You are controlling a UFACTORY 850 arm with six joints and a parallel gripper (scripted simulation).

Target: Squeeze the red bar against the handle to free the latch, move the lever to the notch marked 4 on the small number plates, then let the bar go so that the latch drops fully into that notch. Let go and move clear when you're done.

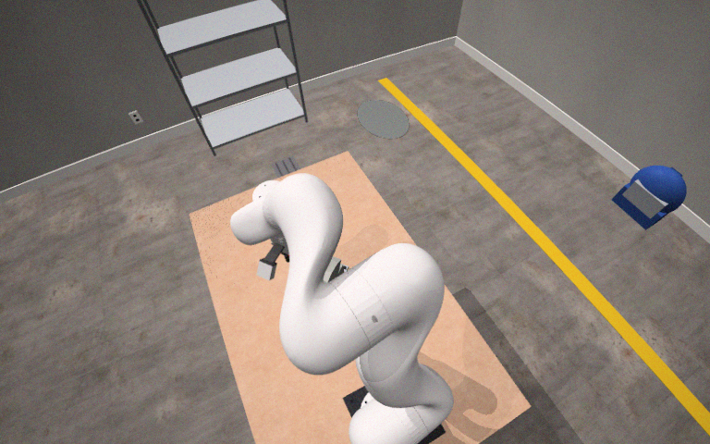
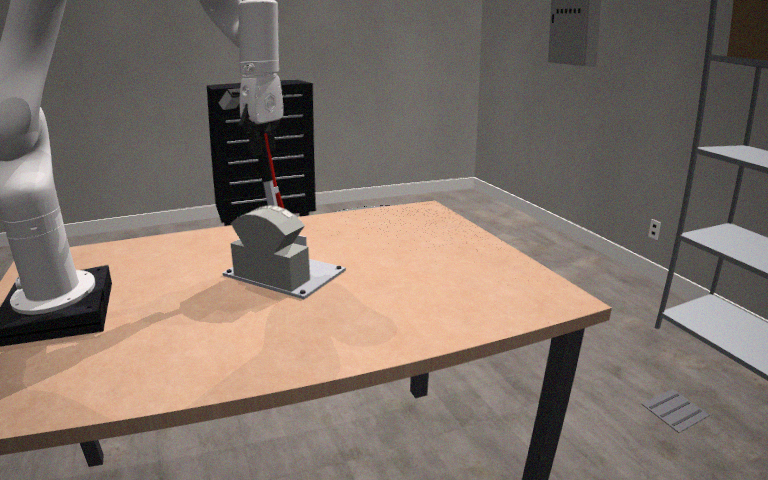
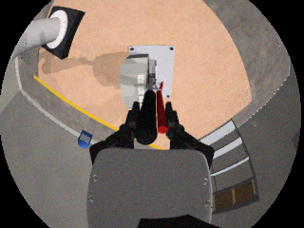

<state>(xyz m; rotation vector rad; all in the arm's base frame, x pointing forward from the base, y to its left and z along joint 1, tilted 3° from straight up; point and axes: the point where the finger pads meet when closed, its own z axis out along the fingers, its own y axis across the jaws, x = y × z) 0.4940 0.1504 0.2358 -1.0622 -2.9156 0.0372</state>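
Right now the red bar is 30 mm ahead of my hand and 110 mm below it.
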